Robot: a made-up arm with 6 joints.
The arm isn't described. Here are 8 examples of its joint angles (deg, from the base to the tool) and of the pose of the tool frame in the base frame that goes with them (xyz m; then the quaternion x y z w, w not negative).
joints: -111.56 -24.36 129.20 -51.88 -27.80 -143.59
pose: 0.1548 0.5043 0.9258 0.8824 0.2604 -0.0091 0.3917
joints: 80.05 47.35 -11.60 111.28 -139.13 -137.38
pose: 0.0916 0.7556 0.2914 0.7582 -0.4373 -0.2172 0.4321
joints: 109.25 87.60 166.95 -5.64 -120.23 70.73
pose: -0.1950 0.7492 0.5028 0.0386 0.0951 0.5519 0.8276
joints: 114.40 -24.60 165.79 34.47 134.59 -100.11
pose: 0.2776 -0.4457 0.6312 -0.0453 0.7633 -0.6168 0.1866
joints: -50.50 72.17 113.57 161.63 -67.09 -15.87
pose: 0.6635 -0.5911 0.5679 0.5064 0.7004 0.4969 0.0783
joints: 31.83 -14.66 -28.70 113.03 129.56 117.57
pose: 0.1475 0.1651 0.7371 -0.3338 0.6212 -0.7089 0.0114
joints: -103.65 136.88 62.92 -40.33 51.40 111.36
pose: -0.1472 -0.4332 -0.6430 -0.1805 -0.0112 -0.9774 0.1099
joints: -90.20 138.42 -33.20 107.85 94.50 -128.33
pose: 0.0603 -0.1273 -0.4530 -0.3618 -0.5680 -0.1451 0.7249
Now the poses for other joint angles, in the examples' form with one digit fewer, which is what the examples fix.
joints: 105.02 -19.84 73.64 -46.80 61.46 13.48
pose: 0.069 -0.097 1.036 -0.762 -0.398 -0.181 0.478
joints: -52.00 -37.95 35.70 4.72 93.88 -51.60
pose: -0.194 0.184 0.917 0.368 -0.413 0.630 0.545
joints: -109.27 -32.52 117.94 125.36 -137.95 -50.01
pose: 0.280 0.613 0.773 -0.315 0.579 -0.501 0.560
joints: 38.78 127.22 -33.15 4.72 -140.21 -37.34
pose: 0.175 0.083 -0.331 0.921 0.259 0.119 0.267
